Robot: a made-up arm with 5 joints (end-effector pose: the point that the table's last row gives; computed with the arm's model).
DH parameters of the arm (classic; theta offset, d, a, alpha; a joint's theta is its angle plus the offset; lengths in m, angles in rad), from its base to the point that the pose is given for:
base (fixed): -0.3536 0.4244 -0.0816 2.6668
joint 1: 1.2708 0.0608 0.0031 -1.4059
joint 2: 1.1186 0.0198 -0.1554 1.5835
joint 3: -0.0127 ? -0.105 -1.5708
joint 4: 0 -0.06 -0.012 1.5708
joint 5: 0 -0.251 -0.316 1.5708
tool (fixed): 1.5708 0.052 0 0
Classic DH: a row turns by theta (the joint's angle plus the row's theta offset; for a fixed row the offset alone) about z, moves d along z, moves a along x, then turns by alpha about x.
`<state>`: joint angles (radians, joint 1 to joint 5).
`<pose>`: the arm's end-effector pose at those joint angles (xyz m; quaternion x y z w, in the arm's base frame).
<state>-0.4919 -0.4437 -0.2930 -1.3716 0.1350</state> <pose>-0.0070 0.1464 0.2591 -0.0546 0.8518 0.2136 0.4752</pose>
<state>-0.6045 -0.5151 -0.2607 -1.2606 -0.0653</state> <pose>-0.1090 0.1544 0.2831 -0.1470 0.8158 0.3276 0.4534</pose>
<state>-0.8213 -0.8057 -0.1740 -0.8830 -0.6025</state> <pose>-0.3431 0.0892 0.3397 -0.3344 0.6467 0.5786 0.3677</pose>
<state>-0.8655 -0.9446 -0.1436 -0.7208 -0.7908</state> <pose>-0.4047 0.0614 0.3579 -0.3810 0.5745 0.6416 0.3363</pose>
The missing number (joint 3, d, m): 0.3256
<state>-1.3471 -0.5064 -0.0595 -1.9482 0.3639</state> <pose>0.0937 0.1407 0.2190 0.0306 0.9048 0.4114 0.1053</pose>
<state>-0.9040 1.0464 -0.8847 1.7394 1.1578</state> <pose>0.4420 -0.5880 0.2347 -0.7332 -0.6496 0.0923 0.1786</pose>
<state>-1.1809 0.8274 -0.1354 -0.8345 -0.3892</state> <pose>-0.1063 -0.1438 0.1029 -0.8514 0.3651 0.0435 0.3741</pose>
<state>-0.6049 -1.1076 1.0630 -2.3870 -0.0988</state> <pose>-0.2556 -0.2791 0.1767 0.5904 0.1753 0.5588 0.5553</pose>
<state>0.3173 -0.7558 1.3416 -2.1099 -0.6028</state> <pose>-0.3379 0.0352 0.0735 0.0460 -0.1567 0.1501 0.9751</pose>
